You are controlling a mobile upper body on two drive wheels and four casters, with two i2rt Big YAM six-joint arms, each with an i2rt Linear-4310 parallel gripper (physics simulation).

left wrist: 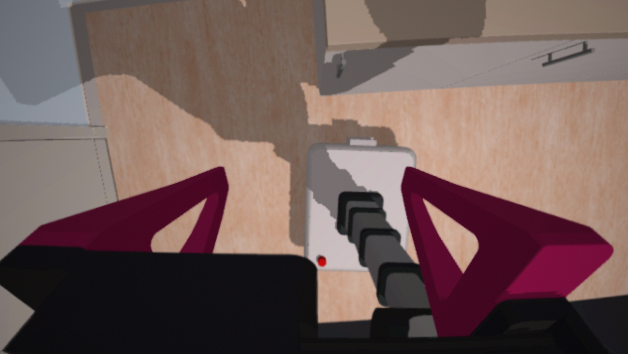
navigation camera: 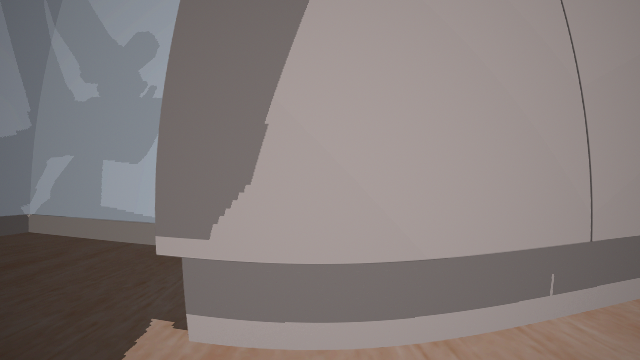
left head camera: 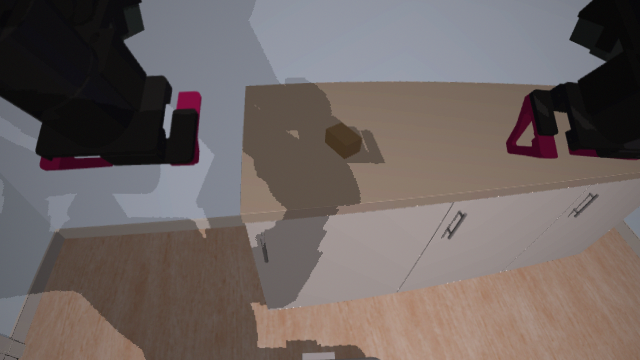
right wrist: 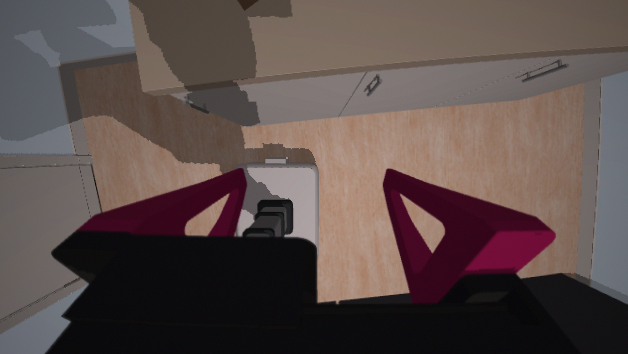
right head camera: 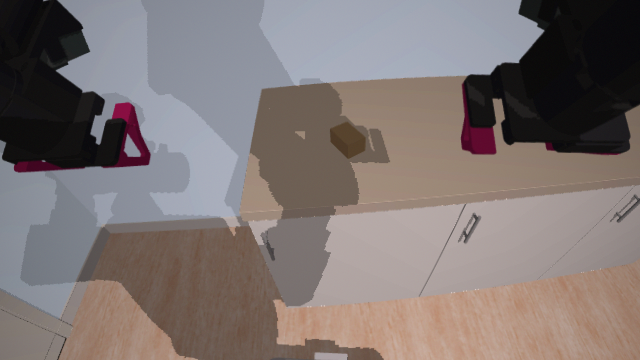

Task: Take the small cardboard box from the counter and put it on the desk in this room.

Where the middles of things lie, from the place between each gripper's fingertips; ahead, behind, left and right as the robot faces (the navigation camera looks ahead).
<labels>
Now: the small brown cardboard box (left head camera: pixel 344 141) 420 mm ahead of my right hand, 170 mm to the left of it and 340 mm below it.
Now: left hand 430 mm short of the small brown cardboard box, 330 mm above it and 280 mm to the left of it.
</labels>
